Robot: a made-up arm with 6 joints.
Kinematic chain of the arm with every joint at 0, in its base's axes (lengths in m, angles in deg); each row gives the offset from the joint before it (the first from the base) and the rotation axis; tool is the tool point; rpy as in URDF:
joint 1: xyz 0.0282 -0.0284 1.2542 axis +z
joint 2: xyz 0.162 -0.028 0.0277 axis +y
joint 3: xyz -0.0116 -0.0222 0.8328 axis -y
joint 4: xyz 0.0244 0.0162 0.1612 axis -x
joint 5: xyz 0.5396 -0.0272 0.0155 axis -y
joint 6: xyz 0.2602 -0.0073 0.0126 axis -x
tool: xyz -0.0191 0.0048 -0.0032 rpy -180 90 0
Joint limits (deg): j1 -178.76..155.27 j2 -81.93..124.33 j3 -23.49..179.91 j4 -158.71..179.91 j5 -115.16..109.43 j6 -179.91..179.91
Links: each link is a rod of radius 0.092 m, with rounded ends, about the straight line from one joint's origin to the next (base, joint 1, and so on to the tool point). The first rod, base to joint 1, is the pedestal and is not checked.
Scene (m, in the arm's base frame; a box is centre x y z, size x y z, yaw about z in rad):
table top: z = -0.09
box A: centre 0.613 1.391 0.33 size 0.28 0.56 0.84 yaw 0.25
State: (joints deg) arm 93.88 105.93 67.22 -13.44 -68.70 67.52
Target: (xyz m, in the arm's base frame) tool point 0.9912 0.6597 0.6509
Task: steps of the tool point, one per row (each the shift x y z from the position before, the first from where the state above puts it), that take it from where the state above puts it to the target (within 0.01 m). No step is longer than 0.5 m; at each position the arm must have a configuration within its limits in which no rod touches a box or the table.
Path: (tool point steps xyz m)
1: 0.2052 0.0887 0.3404
2: 0.2105 -0.0262 0.3510
3: 0.1744 -0.1357 0.3403
4: 0.2381 -0.0807 -0.3736
5: 0.1504 -0.2084 -0.3591
6: 0.0254 -0.2861 -0.3082
7: -0.1068 -0.3009 -0.2275
8: 0.0811 0.0938 0.1264
9: 0.0623 0.0961 0.1458

